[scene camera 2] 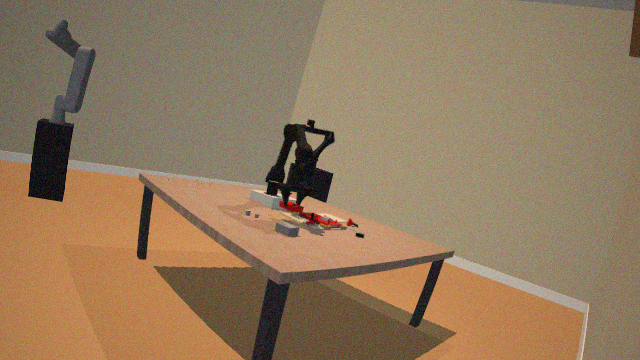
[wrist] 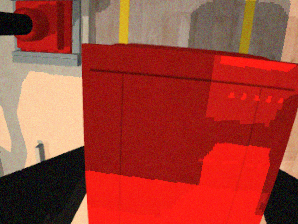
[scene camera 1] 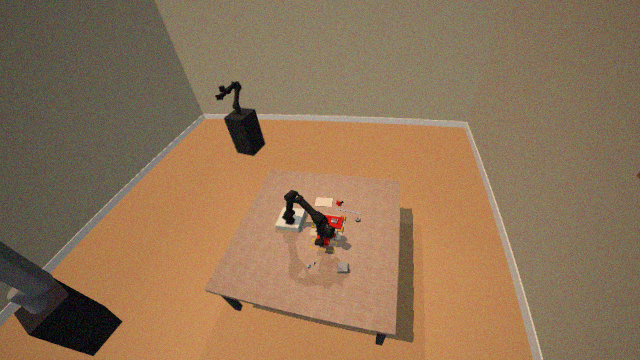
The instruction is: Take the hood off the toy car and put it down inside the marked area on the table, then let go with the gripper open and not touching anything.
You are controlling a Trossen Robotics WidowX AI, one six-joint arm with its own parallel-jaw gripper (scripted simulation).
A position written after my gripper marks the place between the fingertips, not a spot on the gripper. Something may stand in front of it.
Note:
My gripper (wrist: 177, 164) holds a red hood (wrist: 165, 127).

